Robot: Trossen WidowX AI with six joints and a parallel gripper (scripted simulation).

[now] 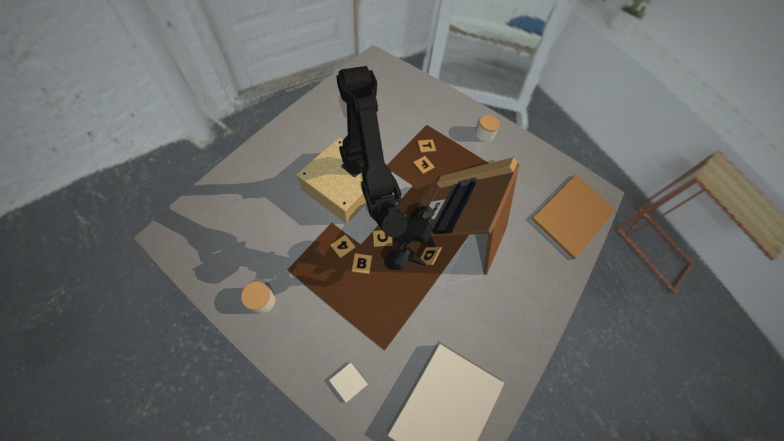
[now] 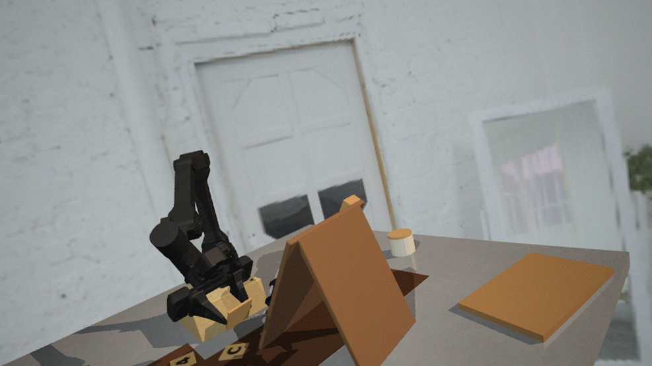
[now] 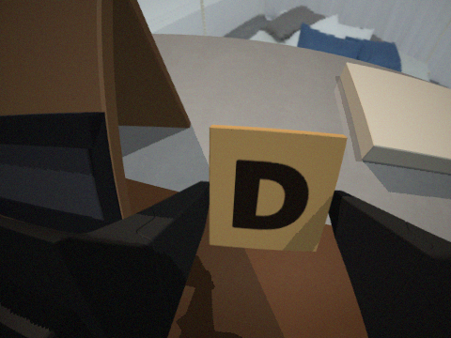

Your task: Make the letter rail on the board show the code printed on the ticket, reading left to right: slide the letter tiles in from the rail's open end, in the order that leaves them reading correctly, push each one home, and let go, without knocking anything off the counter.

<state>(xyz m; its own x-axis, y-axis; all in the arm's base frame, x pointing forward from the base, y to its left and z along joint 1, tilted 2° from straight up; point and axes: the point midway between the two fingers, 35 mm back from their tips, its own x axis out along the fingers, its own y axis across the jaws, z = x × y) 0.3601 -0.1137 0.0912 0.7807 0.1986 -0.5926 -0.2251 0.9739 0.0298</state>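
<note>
Now: gripper tip 90 mm past the white ticket, 160 mm to the right of it and 80 mm above it. Also, from my gripper tip: brown mat: 180 mm behind, 100 mm to the left, 160 mm below; then D tile: right at my gripper tip; then C tile: 170 mm behind, 10 mm to the left, 160 mm below.
</note>
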